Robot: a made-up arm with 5 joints.
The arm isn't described. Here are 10 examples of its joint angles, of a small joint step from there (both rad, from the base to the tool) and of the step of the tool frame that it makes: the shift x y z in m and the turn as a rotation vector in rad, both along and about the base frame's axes.
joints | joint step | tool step
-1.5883 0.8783 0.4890 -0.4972 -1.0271 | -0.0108 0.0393 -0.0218 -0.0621 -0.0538 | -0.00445 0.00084 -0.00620 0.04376 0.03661 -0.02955
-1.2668 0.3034 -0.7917 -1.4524 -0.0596 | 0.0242 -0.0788 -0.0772 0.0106 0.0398 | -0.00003 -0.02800 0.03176 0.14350 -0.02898 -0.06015
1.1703 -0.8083 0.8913 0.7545 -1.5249 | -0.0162 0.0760 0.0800 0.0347 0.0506 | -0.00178 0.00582 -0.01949 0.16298 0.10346 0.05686
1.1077 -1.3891 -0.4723 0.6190 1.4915 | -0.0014 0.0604 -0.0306 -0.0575 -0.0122 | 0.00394 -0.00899 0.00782 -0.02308 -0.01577 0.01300
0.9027 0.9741 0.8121 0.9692 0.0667 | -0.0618 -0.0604 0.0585 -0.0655 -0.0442 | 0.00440 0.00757 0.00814 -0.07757 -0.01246 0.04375
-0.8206 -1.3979 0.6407 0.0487 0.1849 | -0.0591 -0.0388 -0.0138 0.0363 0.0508 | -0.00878 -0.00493 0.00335 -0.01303 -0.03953 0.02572
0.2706 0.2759 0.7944 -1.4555 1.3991 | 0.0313 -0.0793 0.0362 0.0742 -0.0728 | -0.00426 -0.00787 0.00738 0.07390 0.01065 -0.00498
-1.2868 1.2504 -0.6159 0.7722 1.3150 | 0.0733 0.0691 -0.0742 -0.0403 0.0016 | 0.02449 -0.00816 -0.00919 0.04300 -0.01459 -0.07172
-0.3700 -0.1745 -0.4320 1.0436 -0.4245 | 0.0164 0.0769 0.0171 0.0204 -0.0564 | 0.01235 0.00267 -0.01918 0.00598 0.12455 -0.04315
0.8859 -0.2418 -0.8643 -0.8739 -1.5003 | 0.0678 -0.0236 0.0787 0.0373 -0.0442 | -0.00299 -0.01457 -0.00627 0.06397 0.06847 -0.02642
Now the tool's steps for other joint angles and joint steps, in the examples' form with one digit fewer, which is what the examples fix.
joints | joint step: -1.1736 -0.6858 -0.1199 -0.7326 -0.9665 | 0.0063 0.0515 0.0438 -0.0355 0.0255
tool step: 0.0094 0.0166 -0.0128 -0.0557 0.0218 -0.0318
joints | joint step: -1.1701 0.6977 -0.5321 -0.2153 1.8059 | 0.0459 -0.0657 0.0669 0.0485 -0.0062
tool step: 0.0148 -0.0094 0.0076 -0.0428 0.0261 -0.0457
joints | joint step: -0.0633 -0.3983 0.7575 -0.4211 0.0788 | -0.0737 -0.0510 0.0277 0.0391 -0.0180
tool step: -0.0086 0.0160 0.0022 0.0163 0.0175 0.0747
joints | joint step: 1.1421 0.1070 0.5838 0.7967 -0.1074 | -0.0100 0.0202 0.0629 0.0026 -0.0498
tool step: -0.0015 0.0120 -0.0076 0.0786 0.0342 -0.0398
